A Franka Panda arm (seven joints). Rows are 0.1 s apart.
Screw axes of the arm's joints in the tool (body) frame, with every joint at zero. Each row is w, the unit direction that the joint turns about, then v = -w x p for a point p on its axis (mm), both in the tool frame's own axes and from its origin. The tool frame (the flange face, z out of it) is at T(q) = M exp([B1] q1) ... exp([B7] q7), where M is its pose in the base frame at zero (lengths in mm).
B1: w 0 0 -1 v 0.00 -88.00 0.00
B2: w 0 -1 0 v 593.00 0.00 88.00
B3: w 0 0 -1 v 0.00 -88.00 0.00
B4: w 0 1 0 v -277.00 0.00 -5.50
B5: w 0 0 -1 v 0.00 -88.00 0.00
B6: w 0 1 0 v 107.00 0.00 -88.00
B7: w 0 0 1 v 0.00 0.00 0.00
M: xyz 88.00 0.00 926.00 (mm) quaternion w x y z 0 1 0 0
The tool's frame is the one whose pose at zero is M.
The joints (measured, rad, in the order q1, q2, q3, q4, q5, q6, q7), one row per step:
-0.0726, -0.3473, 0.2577, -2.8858, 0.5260, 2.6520, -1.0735
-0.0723, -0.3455, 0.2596, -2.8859, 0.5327, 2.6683, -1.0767
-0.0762, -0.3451, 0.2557, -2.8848, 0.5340, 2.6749, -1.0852
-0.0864, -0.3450, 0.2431, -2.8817, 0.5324, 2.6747, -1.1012
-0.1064, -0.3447, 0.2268, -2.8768, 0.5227, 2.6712, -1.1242
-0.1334, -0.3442, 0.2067, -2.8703, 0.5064, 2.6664, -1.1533
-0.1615, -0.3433, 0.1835, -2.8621, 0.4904, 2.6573, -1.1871
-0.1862, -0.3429, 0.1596, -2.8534, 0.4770, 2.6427, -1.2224
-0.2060, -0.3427, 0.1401, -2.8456, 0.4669, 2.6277, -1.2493
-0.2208, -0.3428, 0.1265, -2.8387, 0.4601, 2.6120, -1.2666
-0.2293, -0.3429, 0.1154, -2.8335, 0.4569, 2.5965, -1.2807
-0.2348, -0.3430, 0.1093, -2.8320, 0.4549, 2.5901, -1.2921
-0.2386, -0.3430, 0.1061, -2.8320, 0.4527, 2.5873, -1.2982
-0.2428, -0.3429, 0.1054, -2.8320, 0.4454, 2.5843, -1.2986
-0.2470, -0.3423, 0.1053, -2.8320, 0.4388, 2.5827, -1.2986
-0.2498, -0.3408, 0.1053, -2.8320, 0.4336, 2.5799, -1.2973
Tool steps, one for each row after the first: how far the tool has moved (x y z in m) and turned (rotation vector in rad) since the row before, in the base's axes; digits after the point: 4 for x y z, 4 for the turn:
0.0012, -0.0002, 0.0008, -0.0015, -0.0138, -0.0037
0.0013, -0.0028, 0.0010, -0.0007, -0.0084, -0.0016
0.0019, -0.0073, 0.0014, 0.0014, -0.0059, -0.0049
0.0025, -0.0115, 0.0018, -0.0020, -0.0059, -0.0039
0.0027, -0.0151, 0.0023, -0.0053, -0.0071, -0.0028
0.0022, -0.0165, 0.0025, -0.0037, -0.0052, -0.0015
0.0012, -0.0155, 0.0023, -0.0005, -0.0016, 0.0016
0.0005, -0.0125, 0.0019, 0.0016, 0.0007, -0.0002
0.0001, -0.0088, 0.0015, 0.0037, 0.0035, -0.0015
-0.0003, -0.0058, 0.0008, 0.0057, 0.0052, 0.0011
-0.0006, -0.0036, 0.0001, 0.0016, 0.0017, 0.0030
-0.0006, -0.0022, -0.0002, 0.0000, 0.0013, 0.0015
-0.0005, -0.0014, -0.0003, -0.0028, 0.0034, 0.0020
-0.0004, -0.0013, -0.0003, -0.0030, 0.0027, 0.0013
-0.0004, -0.0007, -0.0008, -0.0012, 0.0047, 0.0007

